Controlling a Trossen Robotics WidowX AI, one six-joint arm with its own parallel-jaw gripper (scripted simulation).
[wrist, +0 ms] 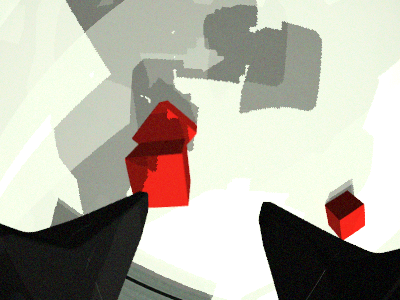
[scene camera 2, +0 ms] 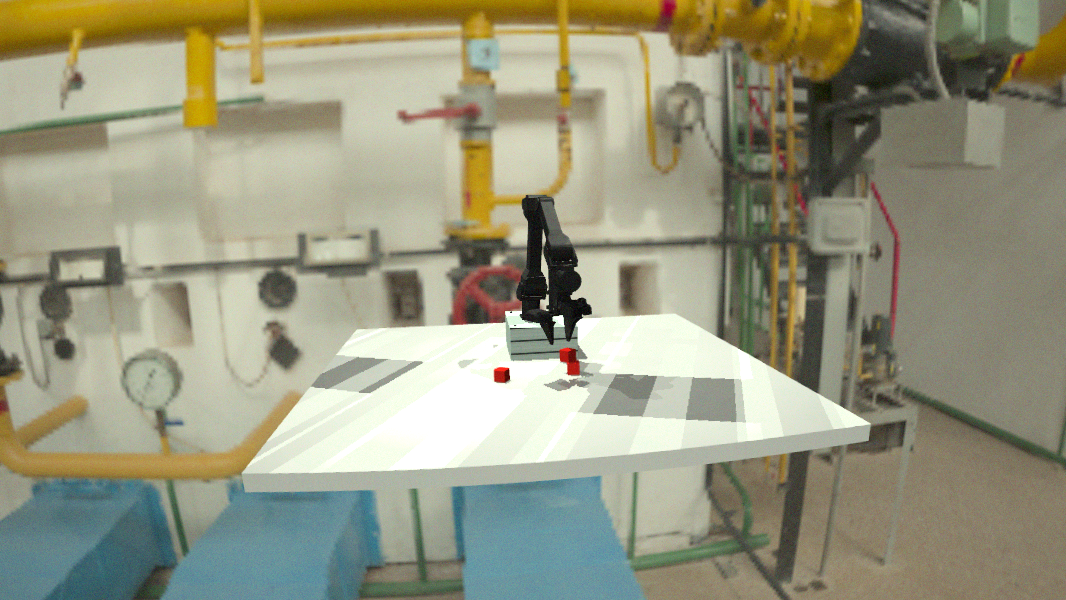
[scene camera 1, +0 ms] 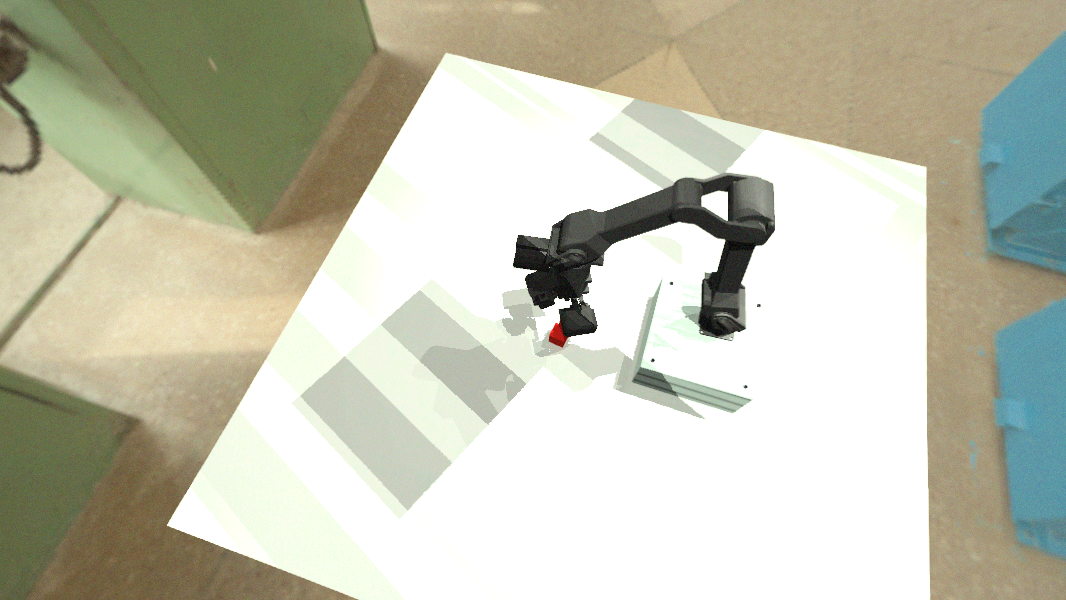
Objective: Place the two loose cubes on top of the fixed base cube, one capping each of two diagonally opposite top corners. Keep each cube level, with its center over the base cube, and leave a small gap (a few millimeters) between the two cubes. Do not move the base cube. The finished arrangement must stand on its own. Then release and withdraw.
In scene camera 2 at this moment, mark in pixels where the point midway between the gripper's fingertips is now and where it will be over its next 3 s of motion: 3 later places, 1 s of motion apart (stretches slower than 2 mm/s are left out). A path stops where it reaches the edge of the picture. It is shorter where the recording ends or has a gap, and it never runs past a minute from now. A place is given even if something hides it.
My gripper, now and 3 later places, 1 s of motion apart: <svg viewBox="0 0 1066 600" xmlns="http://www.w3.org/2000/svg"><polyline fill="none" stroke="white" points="560,343 501,353 501,371 501,365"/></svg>
